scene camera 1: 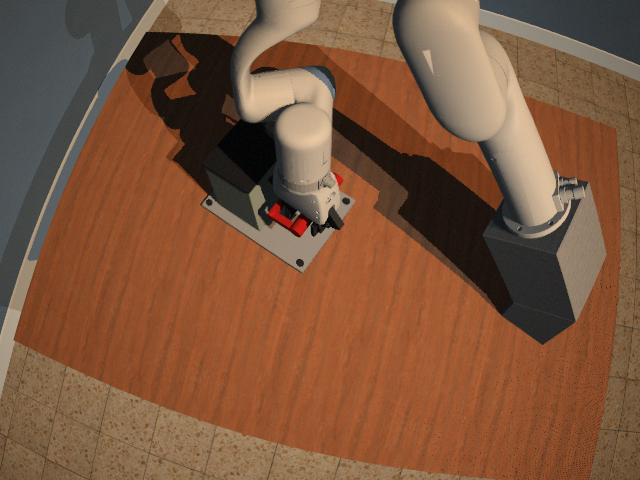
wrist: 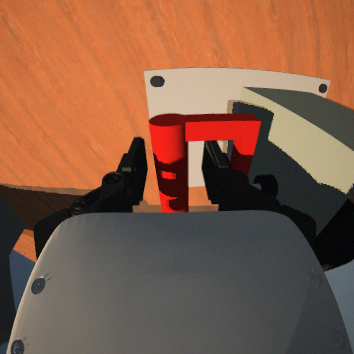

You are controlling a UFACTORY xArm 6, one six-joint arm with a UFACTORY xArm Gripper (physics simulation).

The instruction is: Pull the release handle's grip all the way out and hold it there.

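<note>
The release handle's red grip (scene camera 1: 298,227) (wrist: 167,137) is a thick round bar, joined by flat red arms to the side facing the housing. The block-shaped housing (scene camera 1: 232,198) (wrist: 310,145) stands on a light grey base plate (scene camera 1: 281,249) (wrist: 200,92). My gripper (scene camera 1: 326,225) (wrist: 174,152) is partly open around the bar. In the wrist view one finger is left of the bar and the other is right of it, within the red loop. Gaps show on both sides of the bar. The gripper body hides the bar's lower part in the wrist view.
The wooden table (scene camera 1: 248,351) (wrist: 75,75) carries the base plate, which has dark round spots at its corners. The arm's dark grey pedestal (scene camera 1: 527,273) stands at the right. The arm's shadow falls across the table behind the housing and toward the pedestal.
</note>
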